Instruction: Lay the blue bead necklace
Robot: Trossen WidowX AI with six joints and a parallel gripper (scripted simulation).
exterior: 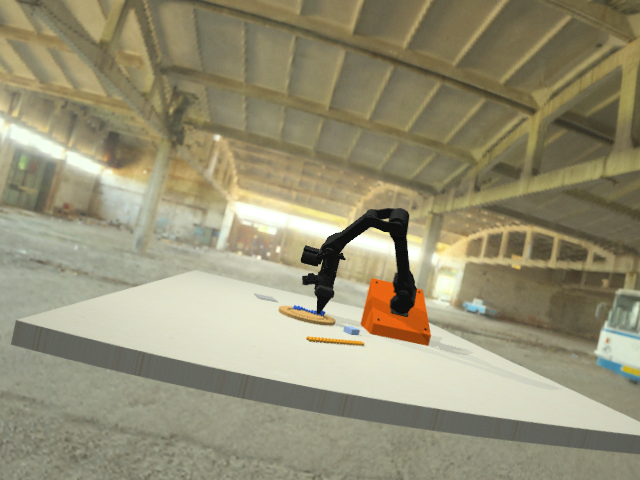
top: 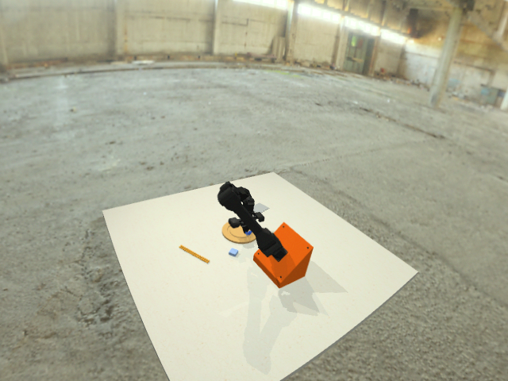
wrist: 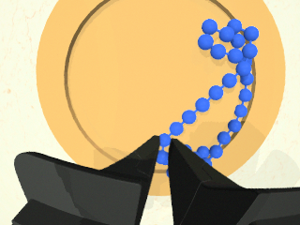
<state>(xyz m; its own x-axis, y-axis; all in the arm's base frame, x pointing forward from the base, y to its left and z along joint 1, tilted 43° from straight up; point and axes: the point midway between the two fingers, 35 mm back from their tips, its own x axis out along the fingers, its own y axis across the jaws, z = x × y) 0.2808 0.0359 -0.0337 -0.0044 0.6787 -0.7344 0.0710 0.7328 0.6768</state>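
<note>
The round tan bead board is 40 mm ahead of my gripper tip, 10 mm to the left of it and 10 mm below it. Also, from my gripper tip: flat grey tile: 200 mm ahead, 220 mm to the right, 20 mm below; small light-blue block: 100 mm behind, 130 mm to the left, 10 mm below.
</note>
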